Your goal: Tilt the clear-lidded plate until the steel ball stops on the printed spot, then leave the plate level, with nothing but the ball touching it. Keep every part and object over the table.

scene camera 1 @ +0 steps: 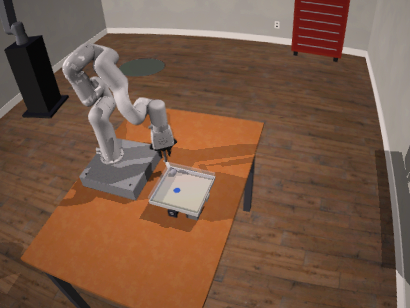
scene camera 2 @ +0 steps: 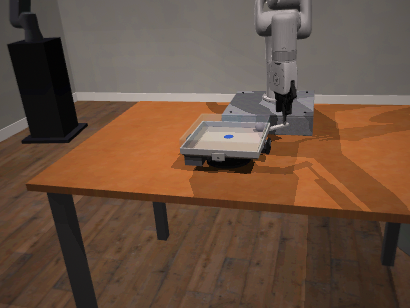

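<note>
The clear-lidded plate (scene camera 1: 175, 206) (scene camera 2: 200, 151) is a shallow square tray with a pale floor and light rim, on a dark round base. I cannot tell its exact tilt. The blue printed spot (scene camera 1: 177, 190) (scene camera 2: 228, 136) is near the middle of its floor. The grey steel ball (scene camera 1: 172, 172) (scene camera 2: 260, 126) is off the spot, in the corner nearest the handle. A thin white handle (scene camera 1: 167, 163) (scene camera 2: 279, 127) sticks out from that corner. My gripper (scene camera 1: 165, 154) (scene camera 2: 285, 116) points down beside the plate, shut on the handle's outer end. The exact finger contact is too small to see.
The grey robot base block (scene camera 1: 115, 175) (scene camera 2: 295, 122) stands behind the plate on the orange table (scene camera 1: 115, 240) (scene camera 2: 125, 150). Small dark blocks (scene camera 1: 172, 213) (scene camera 2: 194, 160) sit low under the plate's rim. A black pedestal (scene camera 1: 35, 75) (scene camera 2: 42, 90) and a red cabinet (scene camera 1: 320, 27) stand off the table.
</note>
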